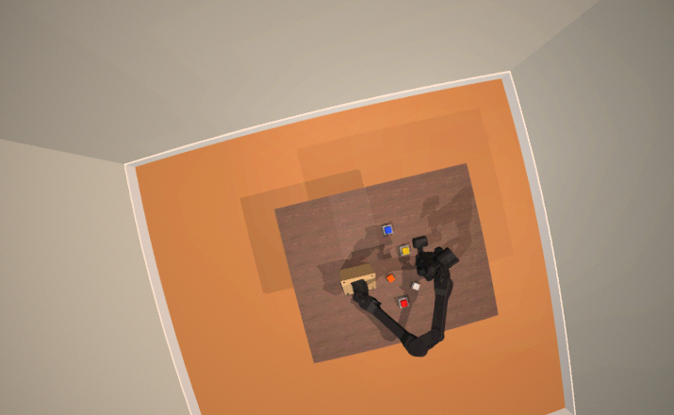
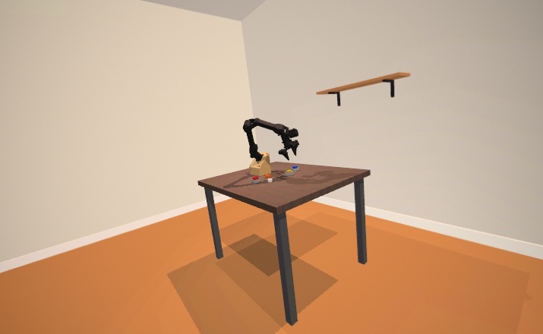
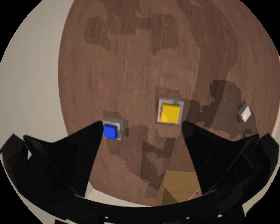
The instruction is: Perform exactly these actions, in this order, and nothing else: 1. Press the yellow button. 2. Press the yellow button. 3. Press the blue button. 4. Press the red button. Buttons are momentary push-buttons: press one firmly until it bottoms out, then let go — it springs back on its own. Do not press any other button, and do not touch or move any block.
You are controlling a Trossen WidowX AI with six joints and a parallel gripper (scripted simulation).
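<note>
The yellow button lies 3 cm behind my gripper tip, 3 cm to the right of it and 10 cm below it. The rest, counted from my gripper tip: orange block: 15 cm behind, 14 cm to the right, 12 cm below; then white block: 4 cm behind, 24 cm to the right, 12 cm below; then blue button: 7 cm behind, 11 cm to the left, 10 cm below.
</note>
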